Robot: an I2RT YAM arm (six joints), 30 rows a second.
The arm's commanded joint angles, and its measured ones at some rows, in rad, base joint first. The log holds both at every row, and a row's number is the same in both.
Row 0, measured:
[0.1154, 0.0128, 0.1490, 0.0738, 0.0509, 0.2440]
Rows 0 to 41, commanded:
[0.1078, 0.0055, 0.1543, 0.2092, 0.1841, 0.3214]
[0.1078, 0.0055, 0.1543, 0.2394, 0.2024, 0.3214]
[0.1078, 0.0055, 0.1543, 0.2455, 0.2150, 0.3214]
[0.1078, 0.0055, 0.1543, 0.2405, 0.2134, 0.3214]
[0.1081, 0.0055, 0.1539, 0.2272, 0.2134, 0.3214]
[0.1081, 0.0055, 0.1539, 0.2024, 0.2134, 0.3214]
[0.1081, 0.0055, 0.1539, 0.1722, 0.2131, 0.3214]
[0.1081, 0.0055, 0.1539, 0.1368, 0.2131, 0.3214]
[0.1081, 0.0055, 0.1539, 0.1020, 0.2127, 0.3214]
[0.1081, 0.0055, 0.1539, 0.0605, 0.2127, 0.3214]
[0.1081, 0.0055, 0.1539, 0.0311, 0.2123, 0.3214]
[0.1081, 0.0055, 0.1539, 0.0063, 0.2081, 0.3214]
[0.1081, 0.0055, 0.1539, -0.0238, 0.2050, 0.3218]
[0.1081, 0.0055, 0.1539, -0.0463, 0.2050, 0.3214]
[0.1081, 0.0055, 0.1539, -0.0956, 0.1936, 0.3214]
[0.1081, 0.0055, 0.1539, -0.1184, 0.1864, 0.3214]
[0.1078, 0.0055, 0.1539, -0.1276, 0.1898, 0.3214]
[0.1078, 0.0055, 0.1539, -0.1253, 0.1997, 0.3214]
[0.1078, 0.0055, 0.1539, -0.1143, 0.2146, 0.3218]
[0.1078, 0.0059, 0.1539, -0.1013, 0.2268, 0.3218]
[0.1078, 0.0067, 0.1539, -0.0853, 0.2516, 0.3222]
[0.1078, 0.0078, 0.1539, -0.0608, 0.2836, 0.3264]
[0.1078, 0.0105, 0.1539, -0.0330, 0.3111, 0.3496]
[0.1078, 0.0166, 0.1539, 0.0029, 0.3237, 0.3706]
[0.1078, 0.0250, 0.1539, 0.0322, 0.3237, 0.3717]
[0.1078, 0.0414, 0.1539, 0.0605, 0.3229, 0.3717]
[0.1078, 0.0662, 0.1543, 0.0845, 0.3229, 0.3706]
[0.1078, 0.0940, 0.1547, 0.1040, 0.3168, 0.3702]
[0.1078, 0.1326, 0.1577, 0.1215, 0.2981, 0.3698]
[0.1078, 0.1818, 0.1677, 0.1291, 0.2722, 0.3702]
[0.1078, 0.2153, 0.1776, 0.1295, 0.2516, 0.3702]
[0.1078, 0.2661, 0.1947, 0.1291, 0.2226, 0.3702]
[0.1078, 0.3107, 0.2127, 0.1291, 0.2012, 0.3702]
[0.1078, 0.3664, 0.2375, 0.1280, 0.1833, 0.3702]
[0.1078, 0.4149, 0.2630, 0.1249, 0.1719, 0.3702]
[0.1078, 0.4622, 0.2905, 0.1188, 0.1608, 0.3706]
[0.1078, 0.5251, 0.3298, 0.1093, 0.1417, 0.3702]
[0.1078, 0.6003, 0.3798, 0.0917, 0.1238, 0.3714]
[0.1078, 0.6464, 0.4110, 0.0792, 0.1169, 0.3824]
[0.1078, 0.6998, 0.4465, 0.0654, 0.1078, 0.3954]
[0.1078, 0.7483, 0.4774, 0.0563, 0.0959, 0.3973]
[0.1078, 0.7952, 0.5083, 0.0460, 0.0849, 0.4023]
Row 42, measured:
[0.1154, 0.7010, 0.4347, 0.0631, 0.1421, 0.3687]
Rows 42 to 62, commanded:
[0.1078, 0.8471, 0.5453, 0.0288, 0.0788, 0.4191]
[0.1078, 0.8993, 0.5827, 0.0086, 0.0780, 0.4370]
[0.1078, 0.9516, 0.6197, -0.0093, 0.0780, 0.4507]
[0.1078, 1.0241, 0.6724, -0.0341, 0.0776, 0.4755]
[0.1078, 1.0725, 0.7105, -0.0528, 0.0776, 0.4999]
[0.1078, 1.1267, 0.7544, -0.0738, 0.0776, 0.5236]
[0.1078, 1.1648, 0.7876, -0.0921, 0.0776, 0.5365]
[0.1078, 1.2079, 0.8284, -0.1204, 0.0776, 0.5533]
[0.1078, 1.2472, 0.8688, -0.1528, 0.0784, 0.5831]
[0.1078, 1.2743, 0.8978, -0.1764, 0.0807, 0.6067]
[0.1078, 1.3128, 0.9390, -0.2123, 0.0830, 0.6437]
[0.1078, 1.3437, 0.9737, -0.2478, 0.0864, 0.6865]
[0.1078, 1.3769, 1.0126, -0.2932, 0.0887, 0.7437]
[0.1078, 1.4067, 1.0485, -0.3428, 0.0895, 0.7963]
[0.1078, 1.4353, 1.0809, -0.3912, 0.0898, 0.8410]
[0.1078, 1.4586, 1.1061, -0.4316, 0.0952, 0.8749]
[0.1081, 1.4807, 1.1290, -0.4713, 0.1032, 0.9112]
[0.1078, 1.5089, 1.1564, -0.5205, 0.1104, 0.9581]
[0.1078, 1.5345, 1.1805, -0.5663, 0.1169, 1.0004]
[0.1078, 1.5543, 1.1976, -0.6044, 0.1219, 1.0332]
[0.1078, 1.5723, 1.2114, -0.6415, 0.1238, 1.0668]
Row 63, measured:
[0.1150, 1.5330, 1.1664, -0.5957, 0.0937, 0.9016]
